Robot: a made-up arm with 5 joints.
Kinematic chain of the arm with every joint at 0, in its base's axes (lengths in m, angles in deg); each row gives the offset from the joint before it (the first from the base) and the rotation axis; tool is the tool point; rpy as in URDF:
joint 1: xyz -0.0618 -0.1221 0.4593 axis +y
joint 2: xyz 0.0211 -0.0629 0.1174 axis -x
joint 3: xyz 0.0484 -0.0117 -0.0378 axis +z
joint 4: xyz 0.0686 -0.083 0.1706 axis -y
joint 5: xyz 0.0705 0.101 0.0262 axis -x
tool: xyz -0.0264 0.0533 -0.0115 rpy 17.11 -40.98 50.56
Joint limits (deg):
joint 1: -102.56..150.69
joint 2: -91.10..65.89
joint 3: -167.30..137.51
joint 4: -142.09..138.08
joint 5: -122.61..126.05
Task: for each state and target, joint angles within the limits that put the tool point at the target. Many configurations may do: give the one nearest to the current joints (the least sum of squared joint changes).
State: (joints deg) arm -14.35 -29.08 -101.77 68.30 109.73
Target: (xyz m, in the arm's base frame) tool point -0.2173 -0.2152 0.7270
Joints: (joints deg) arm -33.05 17.94 -113.76 78.46 120.01
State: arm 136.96 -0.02 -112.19 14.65 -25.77
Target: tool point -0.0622 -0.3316 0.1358
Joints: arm 150.69 -14.86 -72.62 2.04 -53.57
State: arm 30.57 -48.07 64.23 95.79 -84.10
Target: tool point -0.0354 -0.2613 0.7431
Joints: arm -0.96 -26.58 61.28 85.61 -75.90
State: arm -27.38 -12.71 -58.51 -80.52 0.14
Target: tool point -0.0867 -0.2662 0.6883
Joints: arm -46.94 -28.04 -66.80 -89.12 25.34
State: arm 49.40 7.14 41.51 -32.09 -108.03
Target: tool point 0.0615 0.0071 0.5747
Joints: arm 23.81 28.75 81.89 -65.64 -93.64
